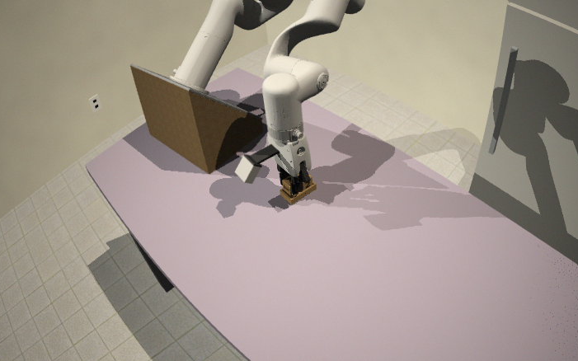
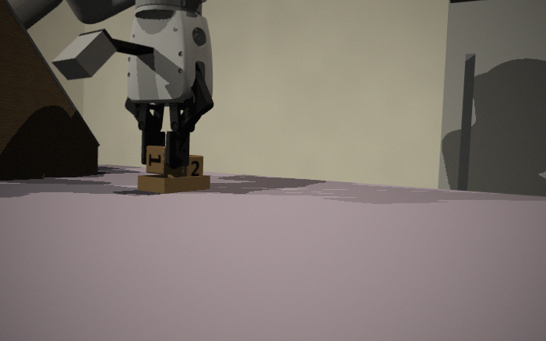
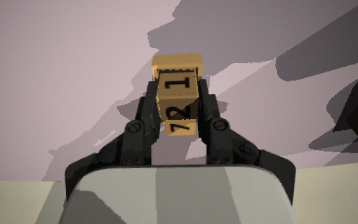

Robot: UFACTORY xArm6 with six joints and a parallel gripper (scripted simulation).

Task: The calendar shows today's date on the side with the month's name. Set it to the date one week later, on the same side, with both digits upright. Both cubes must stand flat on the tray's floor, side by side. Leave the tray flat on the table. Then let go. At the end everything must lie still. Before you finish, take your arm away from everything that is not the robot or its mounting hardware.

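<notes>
The wooden calendar tray is 40 mm below my hand and 20 mm to the left of it. Also, from my hand: cube (10 mm below).
</notes>
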